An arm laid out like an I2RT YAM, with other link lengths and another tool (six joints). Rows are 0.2 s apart.
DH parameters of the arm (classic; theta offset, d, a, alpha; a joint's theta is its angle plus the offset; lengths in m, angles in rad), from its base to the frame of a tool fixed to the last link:
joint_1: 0 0.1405 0.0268 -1.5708
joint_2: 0 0 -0.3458 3.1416
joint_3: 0.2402 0 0.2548 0
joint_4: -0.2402 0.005 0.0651 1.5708
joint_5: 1.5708 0.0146 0 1.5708
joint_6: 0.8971 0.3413 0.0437 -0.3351
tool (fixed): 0 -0.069 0 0
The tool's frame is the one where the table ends.
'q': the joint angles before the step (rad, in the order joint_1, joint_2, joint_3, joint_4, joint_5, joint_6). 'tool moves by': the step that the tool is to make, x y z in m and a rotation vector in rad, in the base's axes. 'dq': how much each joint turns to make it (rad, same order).
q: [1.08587, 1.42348, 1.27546, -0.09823, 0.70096, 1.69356]
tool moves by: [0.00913, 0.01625, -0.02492, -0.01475, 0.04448, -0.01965]
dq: [0.00075, 0.07706, 0.03051, -0.01866, 0.01067, 0.04844]
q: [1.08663, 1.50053, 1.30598, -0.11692, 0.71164, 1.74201]
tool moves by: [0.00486, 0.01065, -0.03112, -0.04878, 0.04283, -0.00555]
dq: [0.00000, 0.06487, 0.01528, -0.02748, 0.00000, 0.02136]
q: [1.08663, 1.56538, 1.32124, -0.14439, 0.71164, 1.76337]
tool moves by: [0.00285, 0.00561, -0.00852, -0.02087, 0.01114, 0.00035]
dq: [0.00001, 0.02937, 0.01942, -0.01372, -0.00037, 0.00000]
